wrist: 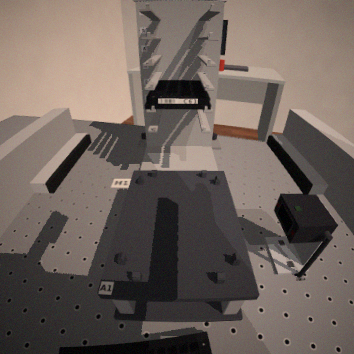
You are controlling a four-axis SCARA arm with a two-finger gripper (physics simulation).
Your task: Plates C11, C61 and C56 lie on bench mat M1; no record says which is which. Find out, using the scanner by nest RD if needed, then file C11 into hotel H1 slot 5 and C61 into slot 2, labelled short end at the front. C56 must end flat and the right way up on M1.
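Frame: origin at the arm's base, x ahead, y left, z up, level; metres.
Seen in the pictures: gripper, fingertip midpoint: (178,123).
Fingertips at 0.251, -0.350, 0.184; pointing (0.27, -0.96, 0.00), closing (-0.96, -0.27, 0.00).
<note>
Pixels of each thing's top centre, then the offset from my fingertips to it, as dx, dy, dz. "pt": a spot on its surface instead.
- Hotel H1, surface spot: (180,135) pt +0.074, -0.275, -0.139
- dark raised nest, top centre: (178,208) +0.010, -0.035, -0.101
- black box, top centre: (309,207) -0.114, -0.058, -0.090
- thin post, surface spot: (315,255) pt -0.131, -0.032, -0.127
Hotel H1 (180,135) stands upright at the top centre of the wrist view. A black plate (177,101) lies level in it, on the second ledge pair from the bottom, with its barcode label reading C61 facing front. The ledges above it hold no plate. Part of another black plate (135,345) shows at the bottom edge; no label on it can be read. My gripper (178,123) is open and empty, one finger at each side of the view, above the deck. C11 and C56 cannot be told by name here, and mat M1 cannot be made out.
A dark raised nest (205,240) labelled A1, with corner pegs and no plate, stands before the hotel. At right are a black box (312,218) with a green mark and a thin post (315,255). A grey table (252,74) stands behind right.
</note>
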